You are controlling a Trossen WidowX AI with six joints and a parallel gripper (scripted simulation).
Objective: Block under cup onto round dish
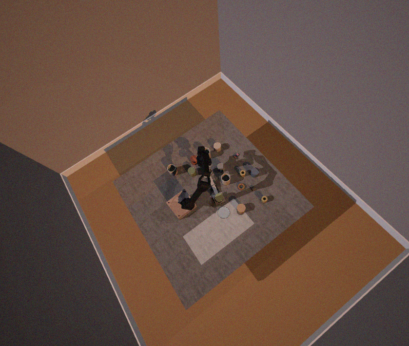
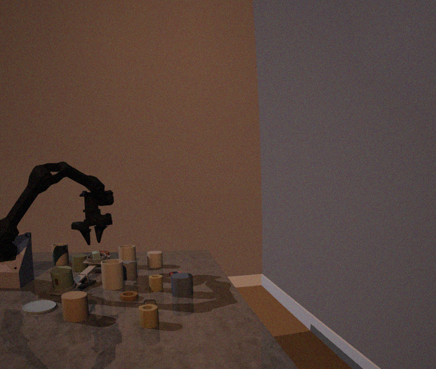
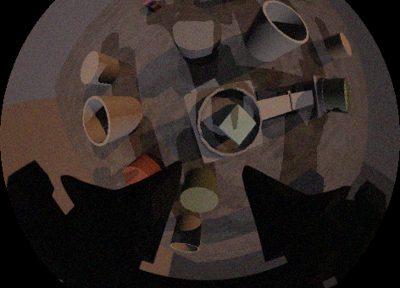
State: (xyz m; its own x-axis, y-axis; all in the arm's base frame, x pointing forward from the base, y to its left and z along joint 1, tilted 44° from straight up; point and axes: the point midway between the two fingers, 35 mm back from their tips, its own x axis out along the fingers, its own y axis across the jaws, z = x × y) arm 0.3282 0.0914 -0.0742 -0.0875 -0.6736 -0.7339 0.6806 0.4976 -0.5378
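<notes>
My gripper tip is now 40 mm to the left of the pale green block, 40 mm above it and 10 mm short of it. The rest, counted from my gripper tip: beam 150 mm to the right, 90 mm below, 30 mm behind; red piece 140 mm to the left, 90 mm below, 10 mm ahead; green cup 300 mm to the right, 90 mm behind, 70 mm below.
</notes>
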